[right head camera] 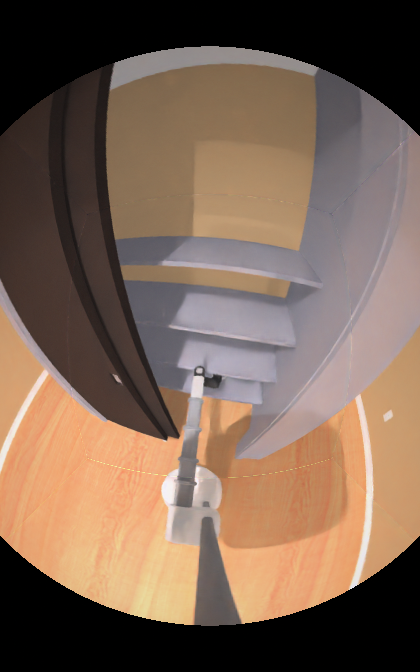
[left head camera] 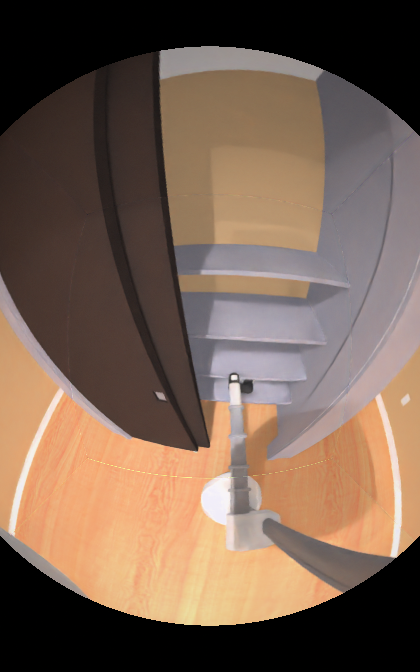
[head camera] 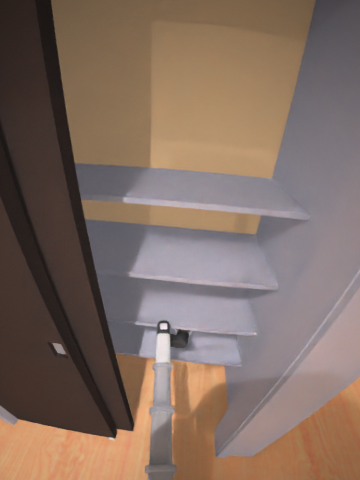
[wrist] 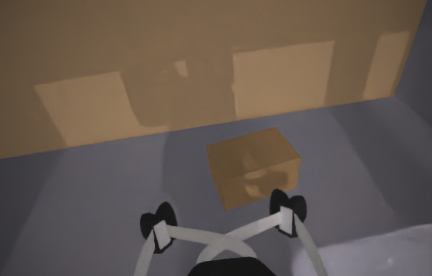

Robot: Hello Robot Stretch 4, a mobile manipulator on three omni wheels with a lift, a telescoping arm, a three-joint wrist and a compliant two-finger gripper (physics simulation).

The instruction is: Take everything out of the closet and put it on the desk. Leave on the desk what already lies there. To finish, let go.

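Frame: origin at the robot's base, x ahead, y left, z up, level; millimetres.
Seen in the pictures: gripper, between the fingertips: (wrist: 222, 211).
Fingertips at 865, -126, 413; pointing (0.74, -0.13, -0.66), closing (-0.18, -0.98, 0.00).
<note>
A point is followed by its place in that frame, as x, y, z.
A brown box (wrist: 254, 167) {895, -171, 429} lies on a grey closet shelf (wrist: 115, 195) {953, -6, 379} near the back wall in the wrist view. My gripper (wrist: 222, 211) {865, -127, 413} is open and empty, its two black fingertips standing apart on the near side of the box. The box is a little right of the middle between the fingers, with the right fingertip close to its front lower right edge. In the head views the arm reaches low into the closet; the box is hidden there. The desk does not show in these views.
Grey closet shelves (head camera: 210, 257) {806, -196, 989} (left head camera: 260, 317) (right head camera: 230, 312) rise above the arm. A dark sliding door (head camera: 30, 250) {412, 259, 1290} (left head camera: 55, 280) (right head camera: 30, 240) stands on the left. A grey side panel (head camera: 320, 250) {410, -313, 1311} stands on the right. The wall (wrist: 165, 30) {1075, -116, 533} closes the back.
</note>
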